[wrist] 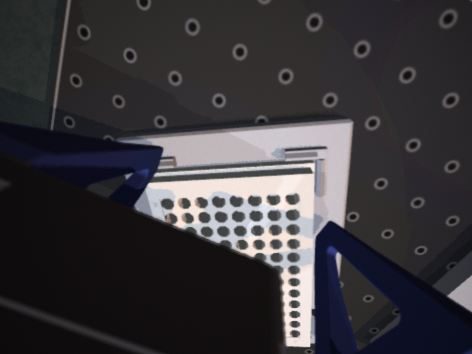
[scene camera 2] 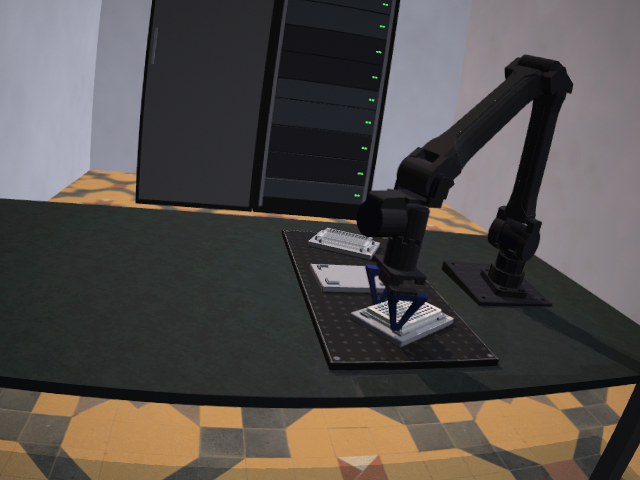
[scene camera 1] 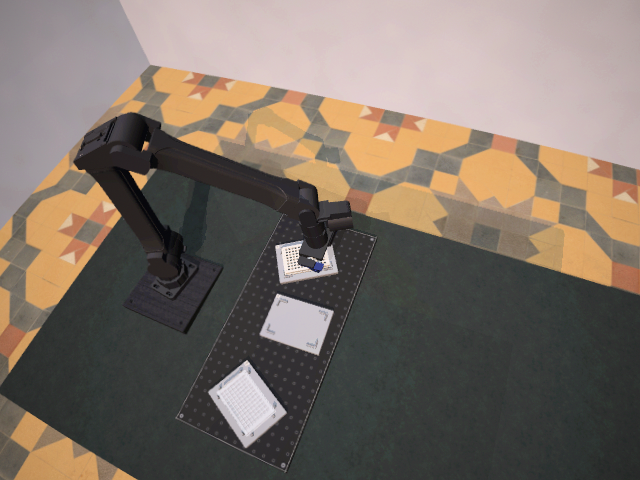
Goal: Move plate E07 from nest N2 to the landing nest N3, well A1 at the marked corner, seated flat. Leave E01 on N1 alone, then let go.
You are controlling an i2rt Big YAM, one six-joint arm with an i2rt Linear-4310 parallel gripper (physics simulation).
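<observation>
A cream plate with dark round wells [scene camera 1: 292, 258] [scene camera 2: 433, 310] [wrist: 255, 210] lies on the white nest [scene camera 1: 283, 279] [scene camera 2: 377, 326] [wrist: 225, 145] at one end of the perforated board. My gripper [scene camera 1: 313, 263] [scene camera 2: 387, 314] [wrist: 244, 195] is open, low at this plate, its blue fingers apart near the plate's edges; nothing is gripped. The middle nest [scene camera 1: 296, 324] [scene camera 2: 346, 279] is bare, with corner brackets showing. A clear whitish plate [scene camera 1: 248, 403] [scene camera 2: 346, 238] sits on the turned nest [scene camera 1: 276, 412] at the other end. The labels and the well A1 marks are too small to read. The wrist housing hides part of the cream plate.
The dark perforated board [scene camera 1: 232, 341] [scene camera 2: 336, 346] [wrist: 250, 25] carries all three nests on the dark green table [scene camera 1: 439, 361] [scene camera 2: 155, 310]. The arm's base plate [scene camera 1: 147, 304] [scene camera 2: 465, 281] stands beside the board. A dark cabinet [scene camera 2: 201, 103] and a server rack [scene camera 2: 272, 103] stand behind the table.
</observation>
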